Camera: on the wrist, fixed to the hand. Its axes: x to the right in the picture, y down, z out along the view.
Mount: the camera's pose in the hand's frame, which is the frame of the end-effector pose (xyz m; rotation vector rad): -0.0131 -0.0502 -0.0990 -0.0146 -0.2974 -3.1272
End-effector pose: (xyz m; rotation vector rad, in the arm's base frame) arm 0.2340 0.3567 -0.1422 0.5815 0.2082 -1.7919
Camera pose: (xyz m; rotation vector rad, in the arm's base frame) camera 0.2169 0.4254 -0.2287 0.3581 -0.4284 1.3181
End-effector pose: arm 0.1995 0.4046 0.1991 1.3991 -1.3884 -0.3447
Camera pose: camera 0.3019 0.4485 0.1898 -1.5828 -1.4991 1.6686
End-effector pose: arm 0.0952 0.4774 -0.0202 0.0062 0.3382 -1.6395
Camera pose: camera 0.0281 0.5150 -0.1013 0.4912 0.1271 1.4787
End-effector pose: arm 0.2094 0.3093 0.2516 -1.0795 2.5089 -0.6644
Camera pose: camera 0.2015 0.3170 0.3628 2.5830 1.1244 0.3559
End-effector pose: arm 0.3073 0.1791 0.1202 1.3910 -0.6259 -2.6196
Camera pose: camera 0.4001 0.1982 0.0608 -0.2574 -0.9492 0.2072
